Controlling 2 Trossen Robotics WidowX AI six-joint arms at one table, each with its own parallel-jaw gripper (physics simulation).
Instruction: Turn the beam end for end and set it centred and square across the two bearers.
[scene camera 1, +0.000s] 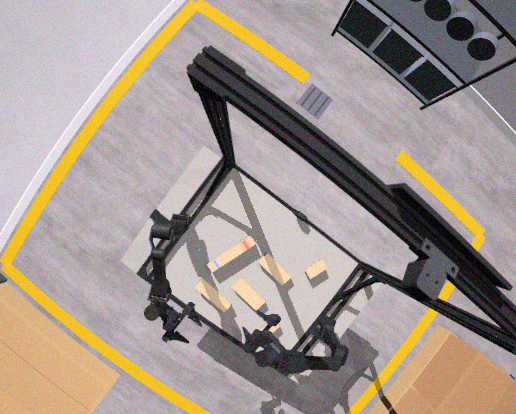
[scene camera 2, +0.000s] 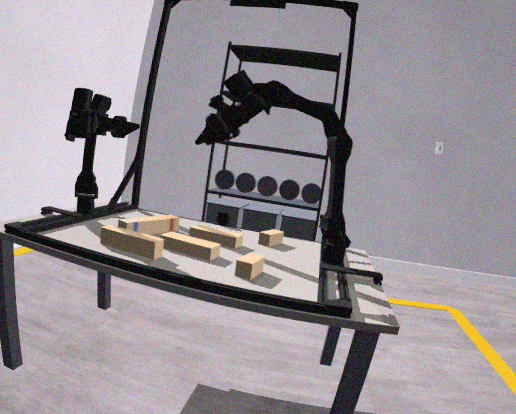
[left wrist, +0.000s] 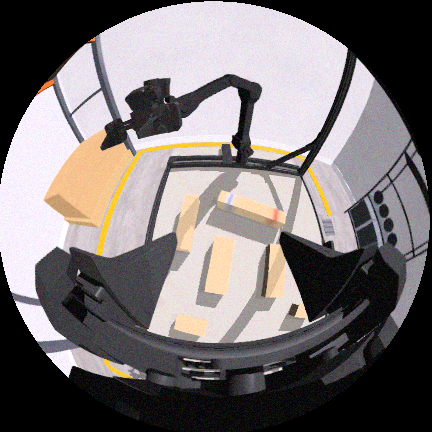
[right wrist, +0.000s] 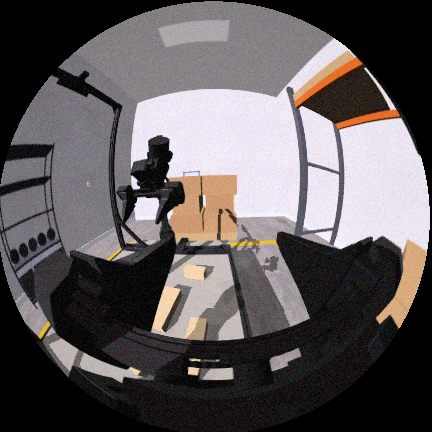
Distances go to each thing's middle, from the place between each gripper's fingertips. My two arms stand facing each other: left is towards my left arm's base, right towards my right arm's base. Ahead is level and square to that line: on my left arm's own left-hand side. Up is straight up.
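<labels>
My right hand is 32 cm above the beam (scene camera 2: 167, 223), and it is also 30 cm past the beam and 6 cm to the left of it.
Counted from my left hand, the beam is 30 cm below, 20 cm to the right of and 12 cm behind that hand. Going by its middle, the beam is nearer to my left hand than to my right hand.
</labels>
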